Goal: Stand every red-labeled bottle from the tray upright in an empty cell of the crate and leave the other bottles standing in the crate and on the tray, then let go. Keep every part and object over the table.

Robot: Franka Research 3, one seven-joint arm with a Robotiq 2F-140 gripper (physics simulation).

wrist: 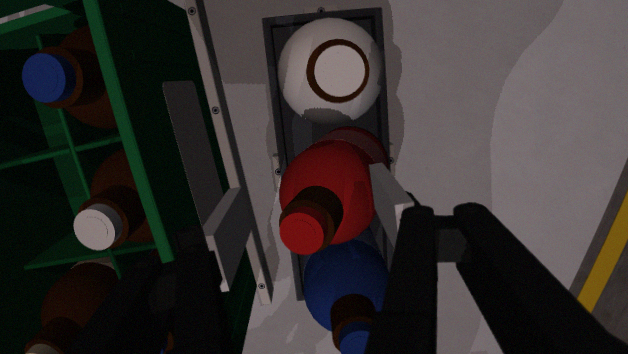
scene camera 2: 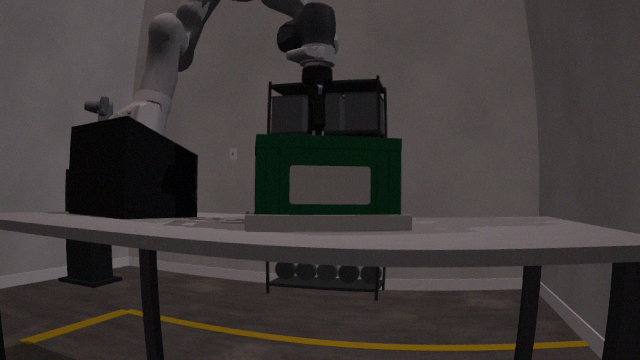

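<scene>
A red-labeled bottle [wrist: 327,170] with a red cap stands in the dark tray [wrist: 274,100], between a white-labeled bottle [wrist: 295,70] and a blue-labeled bottle [wrist: 340,280]. My gripper [scene camera 2: 318,133] [wrist: 308,197] is partly open and empty, pointing down. In the wrist view its fingers are on either side of the red cap; contact is not visible. The green crate [scene camera 2: 272,175] [wrist: 131,145] holds a blue-capped bottle [wrist: 47,77], a white-capped bottle [wrist: 95,229] and a pale-capped bottle [wrist: 75,290]. A finger hides part of the crate. The tray and bottles do not show in the scene view.
A pale rail [wrist: 204,60] with screws runs along the crate between it and the tray. A pale bar [scene camera 2: 327,223] lies before the crate on the table [scene camera 2: 450,242]. The black robot base block [scene camera 2: 125,170] stands left. A shelf rack [scene camera 2: 269,110] stands behind.
</scene>
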